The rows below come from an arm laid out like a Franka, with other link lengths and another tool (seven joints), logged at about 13 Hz.
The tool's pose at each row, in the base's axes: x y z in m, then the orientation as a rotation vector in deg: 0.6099 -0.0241 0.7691 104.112 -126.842 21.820; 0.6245 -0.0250 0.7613 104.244 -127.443 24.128; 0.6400 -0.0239 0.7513 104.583 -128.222 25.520; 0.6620 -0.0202 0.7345 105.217 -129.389 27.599; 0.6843 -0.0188 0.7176 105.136 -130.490 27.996; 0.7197 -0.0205 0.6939 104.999 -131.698 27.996
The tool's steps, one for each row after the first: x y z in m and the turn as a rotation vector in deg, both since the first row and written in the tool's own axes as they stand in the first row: -0.0047 -0.0142 0.0072 1.653 0.317 0.490; -0.0122 -0.0288 0.0157 2.911 0.095 0.885; -0.0257 -0.0490 0.0295 4.846 -0.331 1.418; -0.0372 -0.0699 0.0441 5.429 -0.864 2.055; -0.0508 -0.1039 0.0659 5.787 -1.557 2.725
